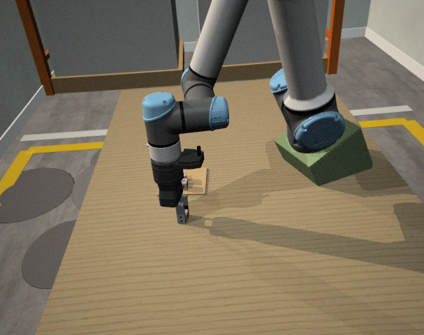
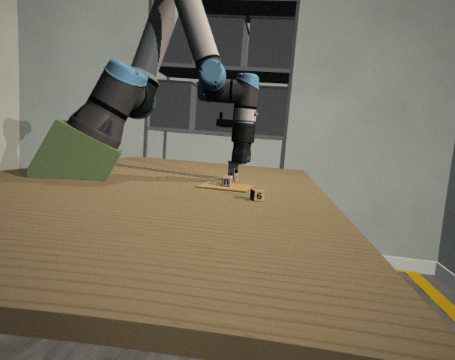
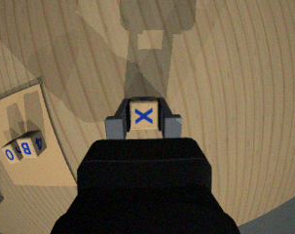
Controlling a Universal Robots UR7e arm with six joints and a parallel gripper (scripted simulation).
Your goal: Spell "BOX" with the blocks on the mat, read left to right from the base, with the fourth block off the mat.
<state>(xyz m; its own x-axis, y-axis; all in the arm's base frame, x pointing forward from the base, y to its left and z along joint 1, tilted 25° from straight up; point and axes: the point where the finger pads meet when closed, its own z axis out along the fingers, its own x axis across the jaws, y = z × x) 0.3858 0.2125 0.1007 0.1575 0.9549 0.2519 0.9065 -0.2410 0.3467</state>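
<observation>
My hand is 18 cm to the left of the O block and 2 cm short of it. The rest, counted from my hand: B block 14 cm to the right, 1 cm ahead; then X block 1 cm below; then mat 18 cm to the right, 2 cm below, 2 cm ahead.
</observation>
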